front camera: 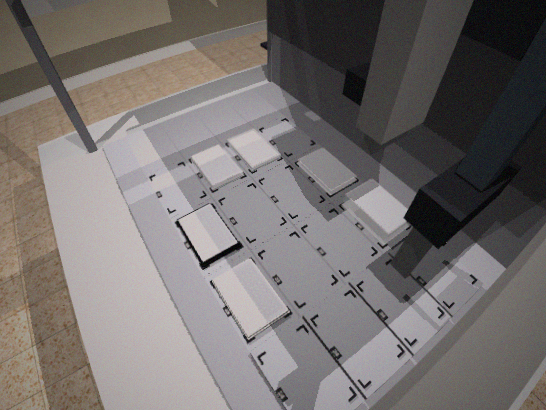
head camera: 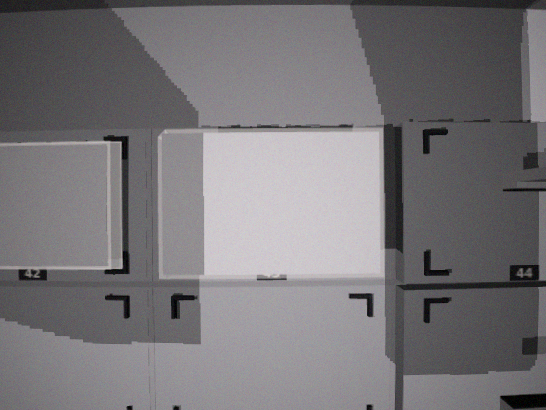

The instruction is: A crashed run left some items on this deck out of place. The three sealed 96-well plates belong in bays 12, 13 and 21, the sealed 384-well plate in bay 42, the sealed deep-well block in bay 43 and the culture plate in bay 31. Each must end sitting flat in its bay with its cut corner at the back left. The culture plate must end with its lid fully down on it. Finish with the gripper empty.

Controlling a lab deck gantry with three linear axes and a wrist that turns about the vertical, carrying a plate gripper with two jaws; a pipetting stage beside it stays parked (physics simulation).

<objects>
A black-framed sealed plate shows in the front camera view (209,236); in the head camera view it is out of frame. A deep-well block shows in the front camera view and in the head camera view. A culture plate lid shows in the front camera view (251,146); in the head camera view it is out of frame. The same spot on the deep-well block: (head camera: 249,203) is (front camera: 375,200).
</objects>
